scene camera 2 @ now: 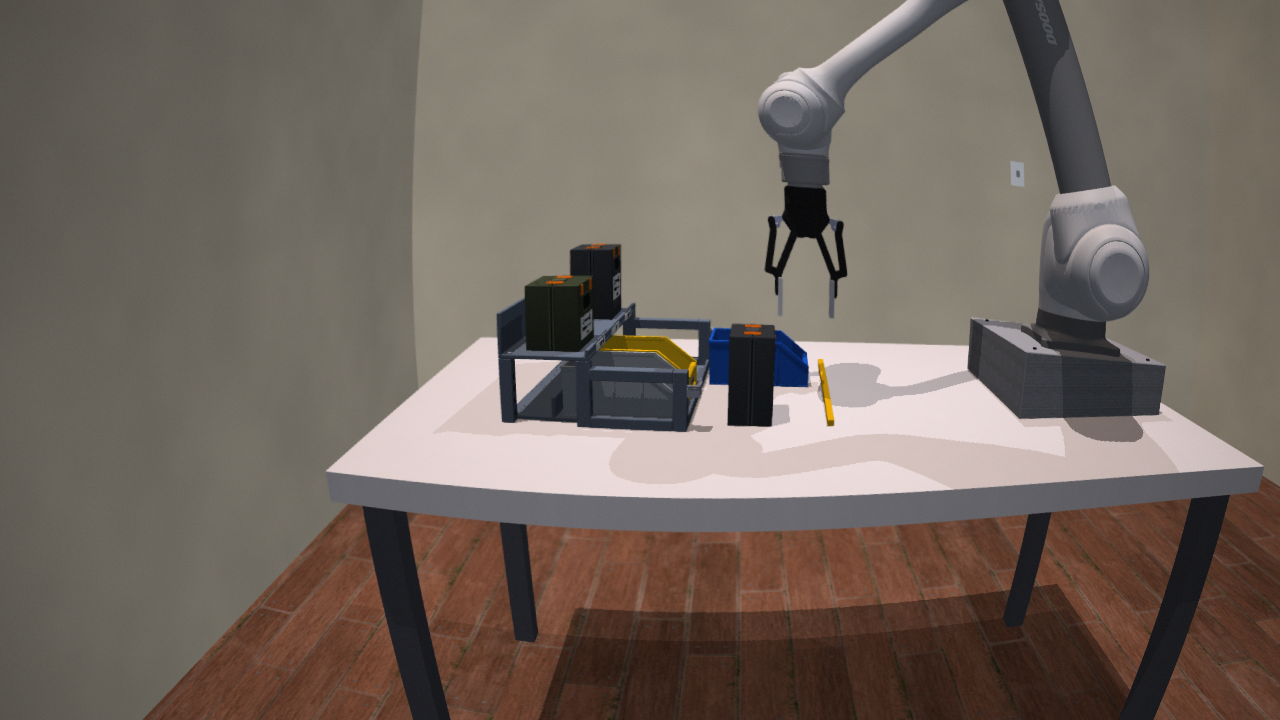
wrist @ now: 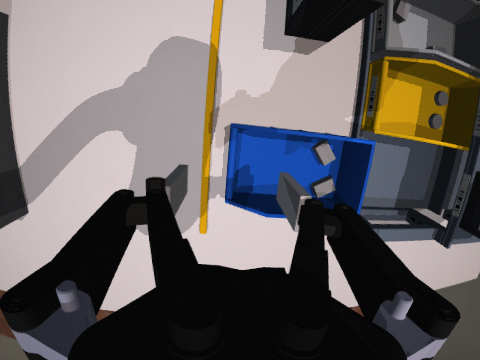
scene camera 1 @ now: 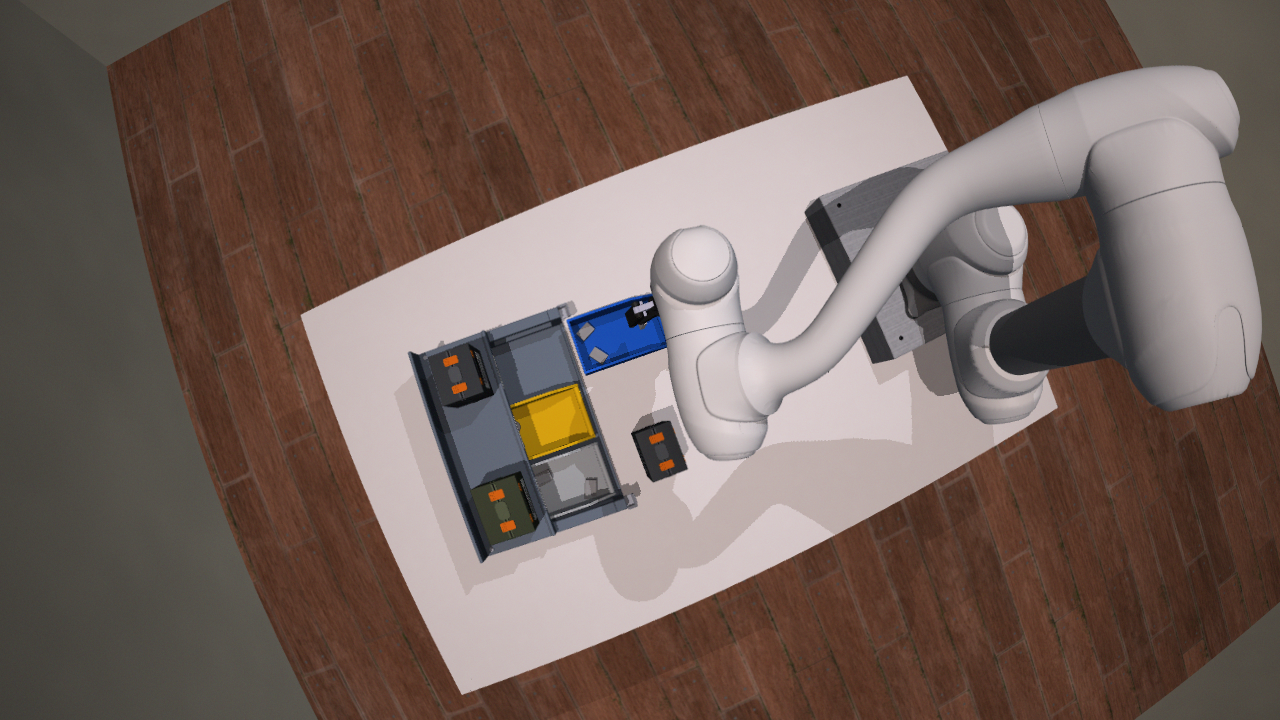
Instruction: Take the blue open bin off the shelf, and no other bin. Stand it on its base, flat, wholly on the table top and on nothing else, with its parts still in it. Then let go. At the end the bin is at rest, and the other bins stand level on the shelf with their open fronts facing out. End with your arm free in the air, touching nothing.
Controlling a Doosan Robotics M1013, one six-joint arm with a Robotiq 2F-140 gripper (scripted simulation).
blue open bin: scene camera 2; wrist 261, 153; scene camera 1
same spot on blue open bin: [scene camera 2: 791, 369] = [scene camera 1: 655, 350]
